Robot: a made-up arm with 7 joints.
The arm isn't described. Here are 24 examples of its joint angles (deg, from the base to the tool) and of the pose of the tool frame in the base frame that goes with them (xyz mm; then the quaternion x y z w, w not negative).
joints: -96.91 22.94 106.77 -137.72 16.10 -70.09 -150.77
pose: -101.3 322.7 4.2 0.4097 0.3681 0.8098 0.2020
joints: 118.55 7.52 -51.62 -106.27 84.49 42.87 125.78
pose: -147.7 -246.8 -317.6 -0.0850 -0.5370 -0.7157 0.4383
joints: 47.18 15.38 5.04 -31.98 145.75 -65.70 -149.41
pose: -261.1 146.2 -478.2 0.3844 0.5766 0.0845 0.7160
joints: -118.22 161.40 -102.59 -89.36 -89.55 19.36 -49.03
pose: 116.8 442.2 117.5 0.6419 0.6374 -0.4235 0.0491
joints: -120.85 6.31 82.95 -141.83 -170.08 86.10 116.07
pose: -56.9 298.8 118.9 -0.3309 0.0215 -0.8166 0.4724
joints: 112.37 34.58 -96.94 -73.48 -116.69 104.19 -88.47
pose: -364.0 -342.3 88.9 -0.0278 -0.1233 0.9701 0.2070
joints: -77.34 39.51 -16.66 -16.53 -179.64 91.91 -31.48
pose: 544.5 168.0 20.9 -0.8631 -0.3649 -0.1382 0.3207
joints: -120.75 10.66 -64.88 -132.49 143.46 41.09 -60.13
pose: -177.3 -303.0 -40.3 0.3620 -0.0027 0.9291 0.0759
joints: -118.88 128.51 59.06 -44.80 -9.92 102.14 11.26
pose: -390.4 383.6 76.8 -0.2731 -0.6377 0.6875 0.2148
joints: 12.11 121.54 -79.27 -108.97 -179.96 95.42 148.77
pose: -4.8 284.5 -310.3 -0.3451 -0.5665 -0.6503 0.3703
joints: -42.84 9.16 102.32 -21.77 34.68 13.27 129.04
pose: 367.3 160.4 -403.9 0.4092 -0.1462 -0.7067 0.5584
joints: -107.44 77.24 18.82 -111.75 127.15 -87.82 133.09
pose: -189.2 -1.7 367.4 0.6228 -0.4532 0.5478 0.3267
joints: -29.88 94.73 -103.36 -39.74 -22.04 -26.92 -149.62
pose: 129.7 515.4 -169.7 0.1209 -0.2433 0.7270 0.6305
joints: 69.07 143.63 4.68 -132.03 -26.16 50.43 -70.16
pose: 112.0 46.1 -333.4 -0.3308 -0.1802 0.8655 0.3301
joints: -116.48 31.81 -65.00 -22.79 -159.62 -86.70 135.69
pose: 482.4 -104.0 282.7 0.6174 -0.1151 -0.3128 0.7125
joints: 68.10 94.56 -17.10 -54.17 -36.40 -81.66 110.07
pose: -79.2 496.9 -198.1 -0.2366 0.2294 0.1194 0.9366
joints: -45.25 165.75 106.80 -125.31 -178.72 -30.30 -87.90
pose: -203.7 -308.4 -59.1 -0.0399 0.6454 0.6189 0.4459
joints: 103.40 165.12 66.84 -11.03 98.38 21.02 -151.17
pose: 473.5 316.8 -25.2 0.4843 0.2611 -0.8060 0.2185
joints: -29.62 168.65 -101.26 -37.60 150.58 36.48 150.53
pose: -198.0 338.6 399.4 0.2536 0.6434 -0.5493 0.4690
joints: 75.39 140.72 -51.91 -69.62 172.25 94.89 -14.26
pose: -14.7 509.4 -74.5 0.0350 0.5200 0.5711 0.6342
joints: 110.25 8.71 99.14 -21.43 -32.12 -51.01 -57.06
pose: -527.1 -66.9 204.2 0.4079 0.6598 -0.2378 0.5845
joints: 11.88 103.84 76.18 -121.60 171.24 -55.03 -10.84
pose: 166.6 -82.7 337.2 -0.5239 -0.8359 0.1476 0.0711
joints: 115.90 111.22 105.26 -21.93 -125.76 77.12 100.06
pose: 131.6 529.1 162.9 -0.8861 0.1573 0.4320 0.0591
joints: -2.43 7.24 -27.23 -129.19 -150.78 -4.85 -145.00
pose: 315.9 -174.1 41.0 -0.6179 -0.6246 0.0742 0.4718
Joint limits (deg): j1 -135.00..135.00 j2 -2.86..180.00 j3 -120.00..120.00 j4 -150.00..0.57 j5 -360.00..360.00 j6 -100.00..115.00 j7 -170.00..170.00
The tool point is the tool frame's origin. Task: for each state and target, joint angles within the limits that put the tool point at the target. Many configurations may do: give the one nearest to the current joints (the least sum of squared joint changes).
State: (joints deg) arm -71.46 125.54 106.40 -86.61 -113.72 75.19 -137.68
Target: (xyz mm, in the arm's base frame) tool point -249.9 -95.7 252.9
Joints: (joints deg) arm -48.72 104.48 84.00 -127.39 -113.72 75.19 -137.68
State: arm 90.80 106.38 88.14 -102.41 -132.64 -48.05 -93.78
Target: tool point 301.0 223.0 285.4
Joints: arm 75.61 95.88 105.38 -89.91 -132.64 -48.05 -93.78
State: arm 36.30 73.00 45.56 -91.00 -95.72 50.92 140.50
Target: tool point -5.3 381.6 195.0
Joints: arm 28.91 39.46 94.15 -106.24 -95.72 50.92 140.50
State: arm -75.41 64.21 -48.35 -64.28 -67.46 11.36 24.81
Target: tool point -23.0 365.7 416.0
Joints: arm -115.58 106.41 -14.25 -43.25 -67.46 11.36 24.81
